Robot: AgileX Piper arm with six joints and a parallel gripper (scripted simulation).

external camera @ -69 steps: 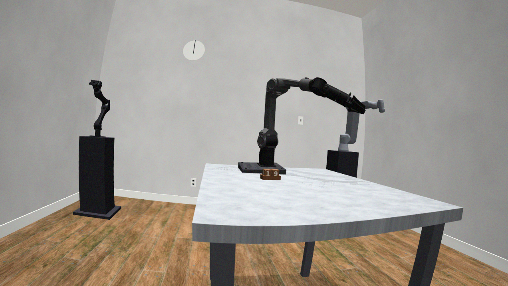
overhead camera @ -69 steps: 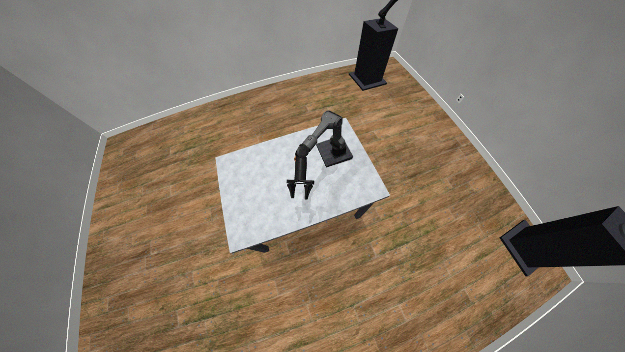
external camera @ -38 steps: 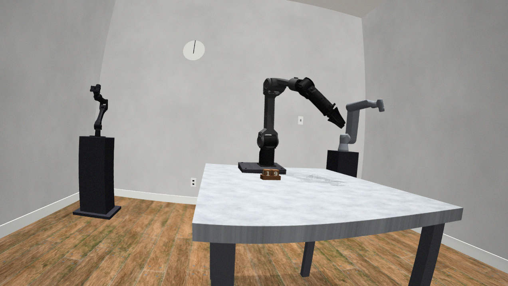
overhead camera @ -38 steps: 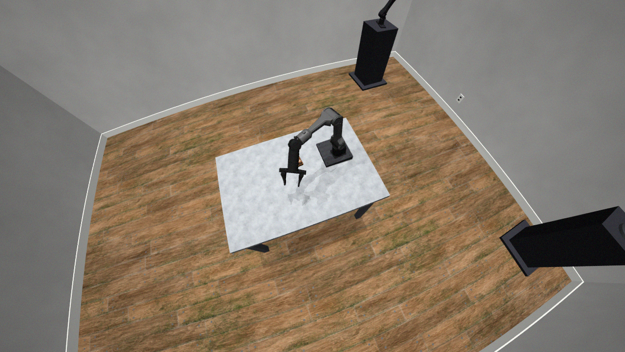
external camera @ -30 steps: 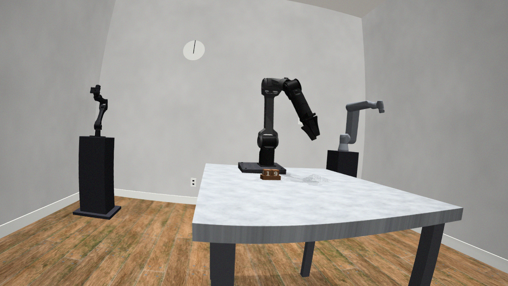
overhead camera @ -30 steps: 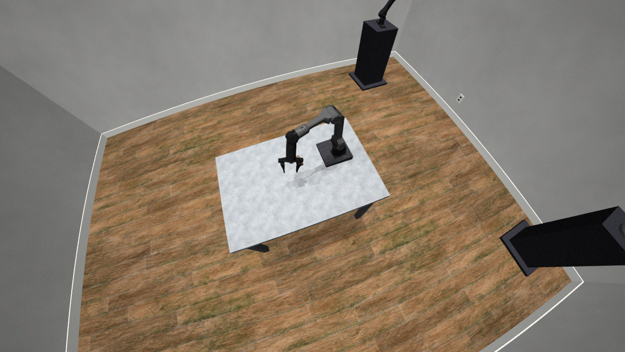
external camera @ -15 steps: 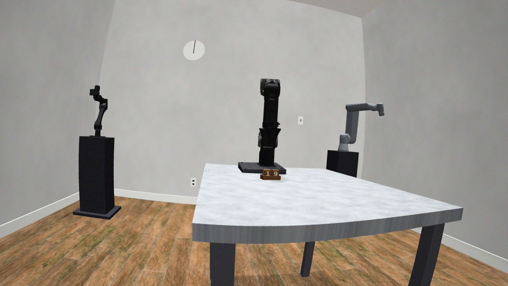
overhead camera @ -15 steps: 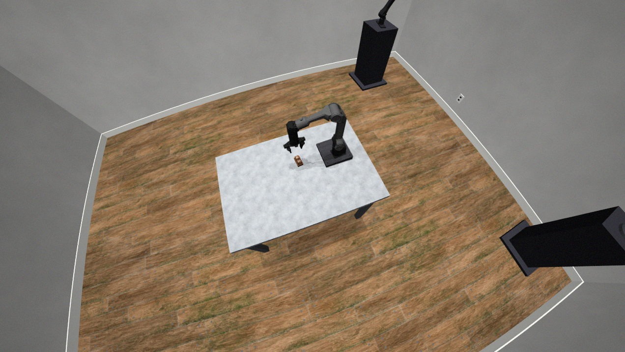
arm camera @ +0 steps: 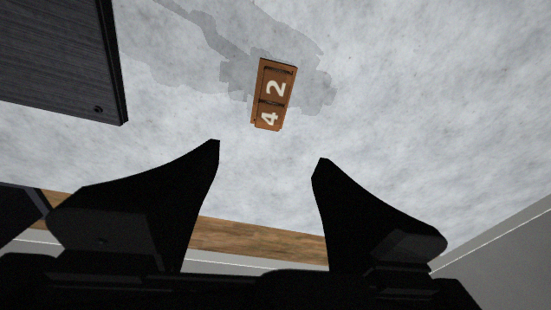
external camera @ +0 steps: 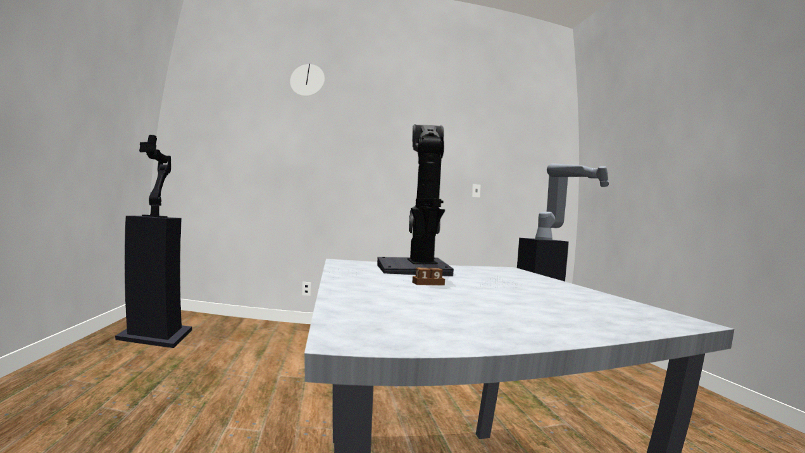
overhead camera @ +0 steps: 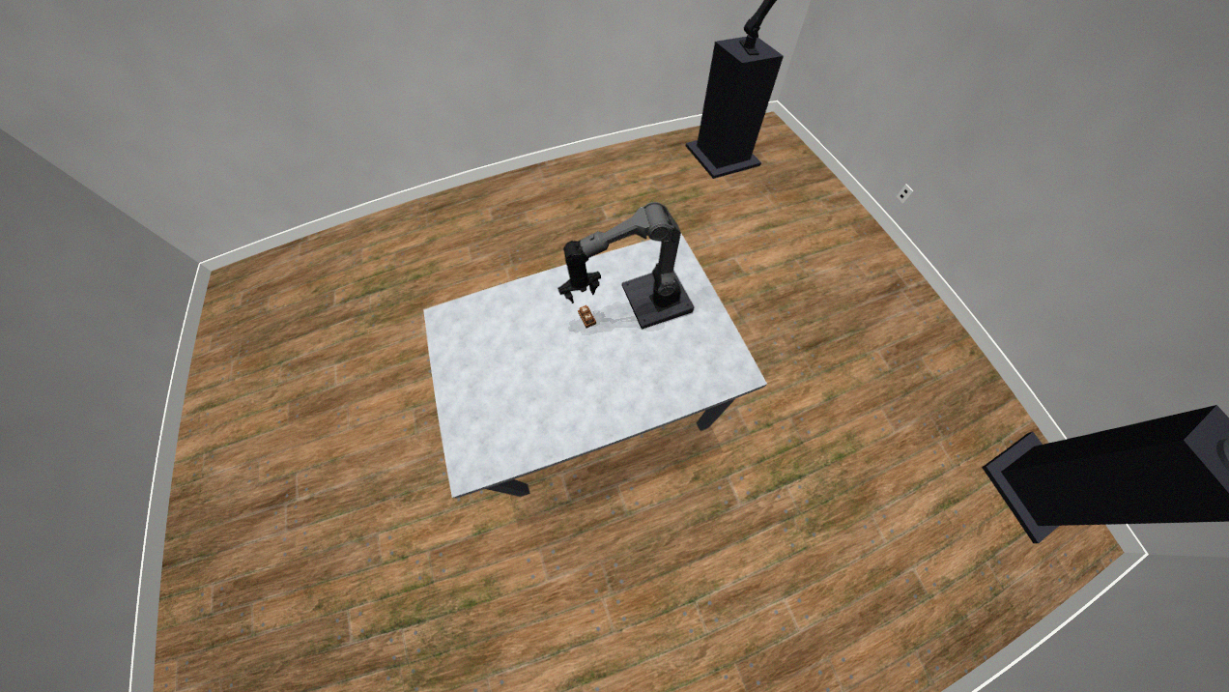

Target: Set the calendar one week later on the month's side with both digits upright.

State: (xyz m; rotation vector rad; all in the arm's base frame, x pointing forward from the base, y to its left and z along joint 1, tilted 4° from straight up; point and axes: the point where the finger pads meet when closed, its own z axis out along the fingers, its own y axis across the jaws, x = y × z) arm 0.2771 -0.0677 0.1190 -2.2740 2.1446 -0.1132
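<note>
Right now the brown cube is 10 cm below my hand. Round my hand: tray: 12 cm below, 2 cm to the left.
</note>
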